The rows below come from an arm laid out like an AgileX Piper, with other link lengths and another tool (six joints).
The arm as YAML. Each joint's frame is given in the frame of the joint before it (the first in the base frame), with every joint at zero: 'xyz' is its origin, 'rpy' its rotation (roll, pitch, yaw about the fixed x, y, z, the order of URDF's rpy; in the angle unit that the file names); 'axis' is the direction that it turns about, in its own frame. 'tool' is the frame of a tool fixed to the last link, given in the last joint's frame.
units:
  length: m
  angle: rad
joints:
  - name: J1
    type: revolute
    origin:
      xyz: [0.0, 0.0, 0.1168]
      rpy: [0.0, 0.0, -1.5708]
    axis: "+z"
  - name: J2
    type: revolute
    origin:
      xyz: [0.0, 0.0, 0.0]
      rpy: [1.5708, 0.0, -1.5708]
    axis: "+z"
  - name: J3
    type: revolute
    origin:
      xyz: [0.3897, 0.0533, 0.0]
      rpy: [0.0, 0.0, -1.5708]
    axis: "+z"
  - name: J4
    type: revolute
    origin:
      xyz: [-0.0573, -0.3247, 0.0]
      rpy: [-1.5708, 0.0, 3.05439]
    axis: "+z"
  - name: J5
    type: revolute
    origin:
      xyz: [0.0, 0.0, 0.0]
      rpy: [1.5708, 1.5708, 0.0]
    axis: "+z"
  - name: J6
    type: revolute
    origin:
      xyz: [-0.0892, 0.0, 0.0]
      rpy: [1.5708, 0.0, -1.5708]
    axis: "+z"
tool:
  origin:
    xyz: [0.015, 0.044, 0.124]
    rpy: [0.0, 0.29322, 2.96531]
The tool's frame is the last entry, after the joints.
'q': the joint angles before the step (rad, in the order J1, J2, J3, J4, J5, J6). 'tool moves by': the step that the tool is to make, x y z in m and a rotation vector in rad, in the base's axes. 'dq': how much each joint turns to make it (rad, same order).
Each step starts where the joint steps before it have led.
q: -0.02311 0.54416 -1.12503 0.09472 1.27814 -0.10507
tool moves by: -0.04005 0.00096 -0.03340 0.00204 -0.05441 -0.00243
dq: -0.00005 -0.16475 0.11795 0.00004 -0.00789 0.00335
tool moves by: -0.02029 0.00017 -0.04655 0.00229 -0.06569 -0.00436
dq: 0.00004 -0.16574 0.16110 -0.00003 -0.06125 0.00003
